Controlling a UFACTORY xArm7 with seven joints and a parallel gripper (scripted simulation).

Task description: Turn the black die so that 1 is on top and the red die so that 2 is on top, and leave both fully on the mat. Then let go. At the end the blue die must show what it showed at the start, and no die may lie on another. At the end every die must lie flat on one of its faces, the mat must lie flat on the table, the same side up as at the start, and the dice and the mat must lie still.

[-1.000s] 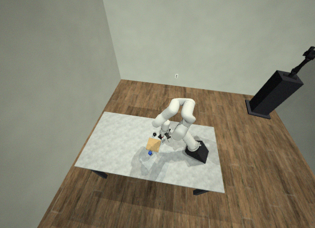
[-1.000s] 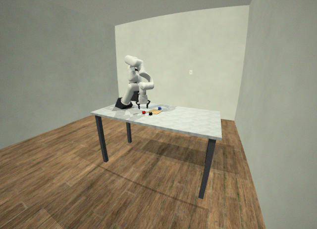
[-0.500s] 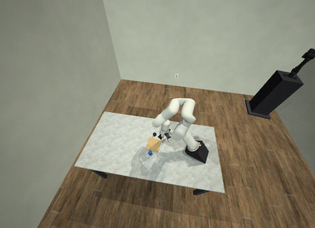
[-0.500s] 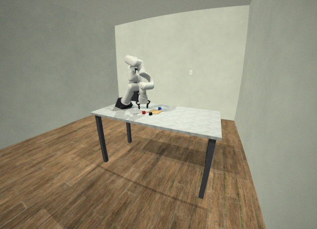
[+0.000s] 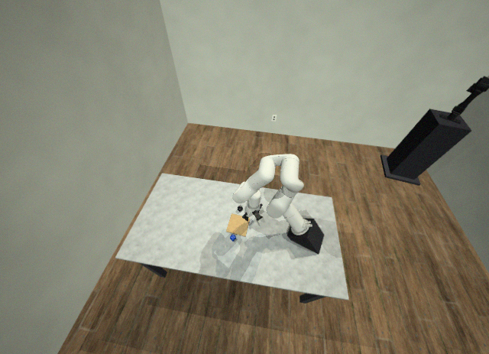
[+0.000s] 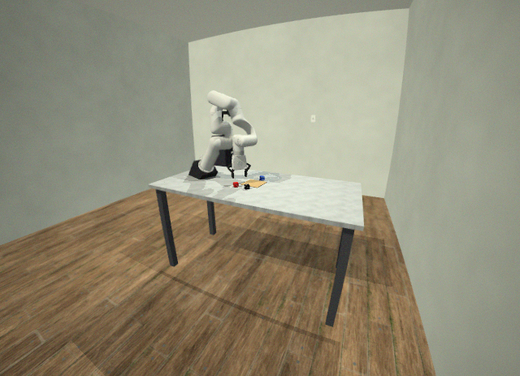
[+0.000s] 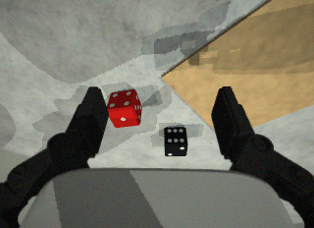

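My hand is 170 mm to the right of the blue die, 80 mm short of it and 50 mm above it. The rest, counted from my hand: black die 100 mm ahead, 50 mm to the right, 50 mm below; then red die 60 mm to the right, 50 mm below, 10 mm ahead; then tan mat 80 mm ahead, 70 mm to the left, 60 mm below.
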